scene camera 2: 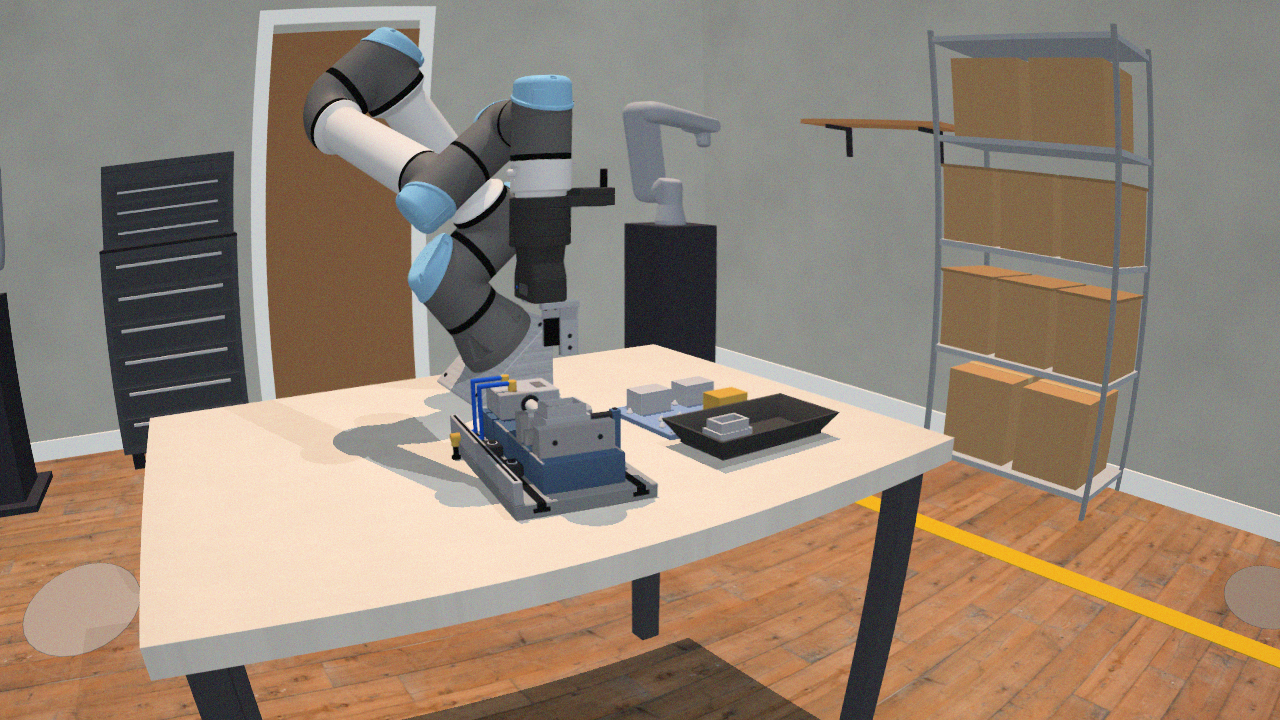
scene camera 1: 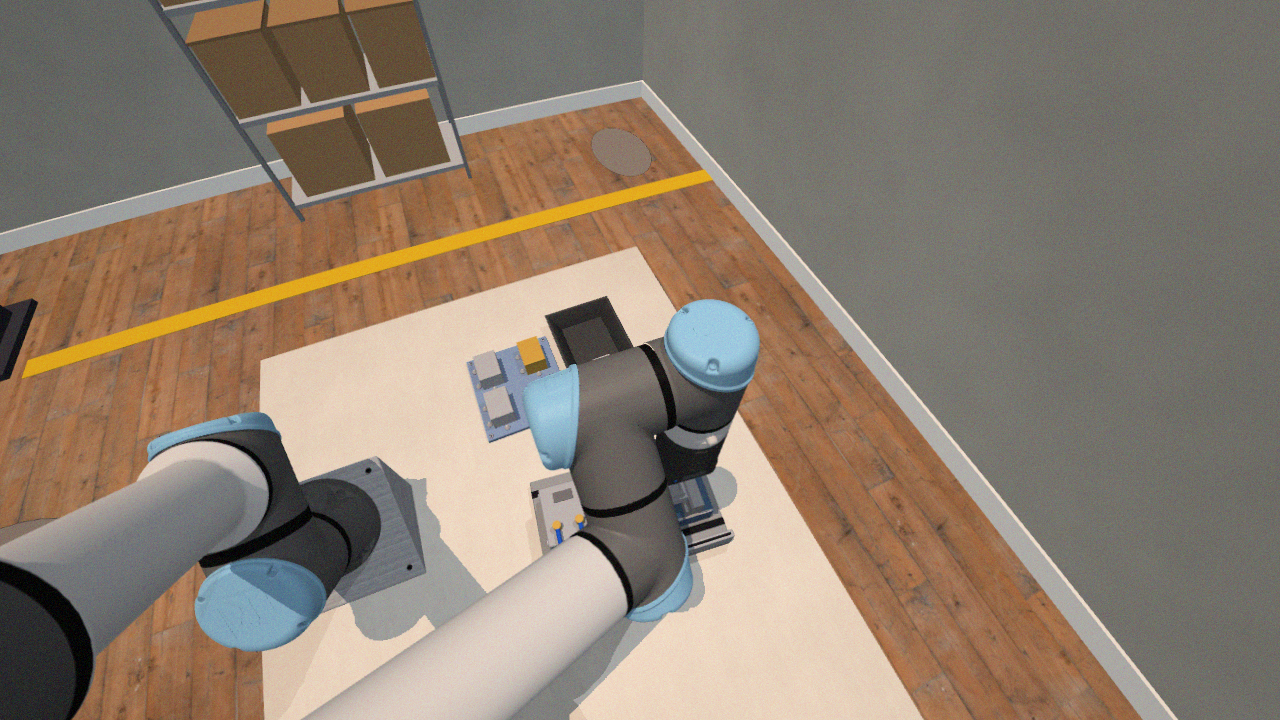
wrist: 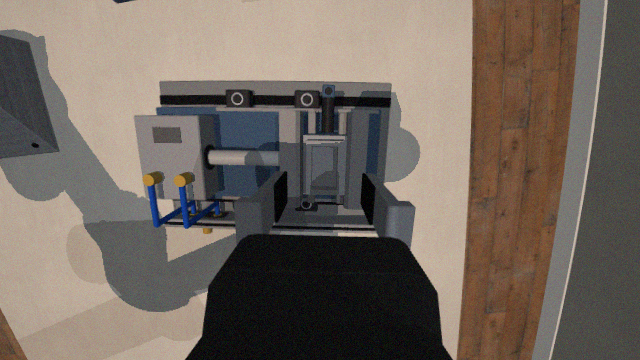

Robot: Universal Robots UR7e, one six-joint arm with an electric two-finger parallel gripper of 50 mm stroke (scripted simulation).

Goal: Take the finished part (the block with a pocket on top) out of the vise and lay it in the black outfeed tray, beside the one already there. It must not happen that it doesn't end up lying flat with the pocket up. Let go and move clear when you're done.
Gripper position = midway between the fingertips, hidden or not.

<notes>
In view: the gripper (scene camera 2: 559,349), a yellow block (scene camera 1: 530,350) and a grey actuator box (scene camera 1: 565,511).
The gripper shows as well in scene camera 1 (scene camera 1: 672,464) and in the wrist view (wrist: 324,187). The grey actuator box is seen too in scene camera 2 (scene camera 2: 500,401) and in the wrist view (wrist: 170,159). The wrist view misses the yellow block: it is out of frame.
</notes>
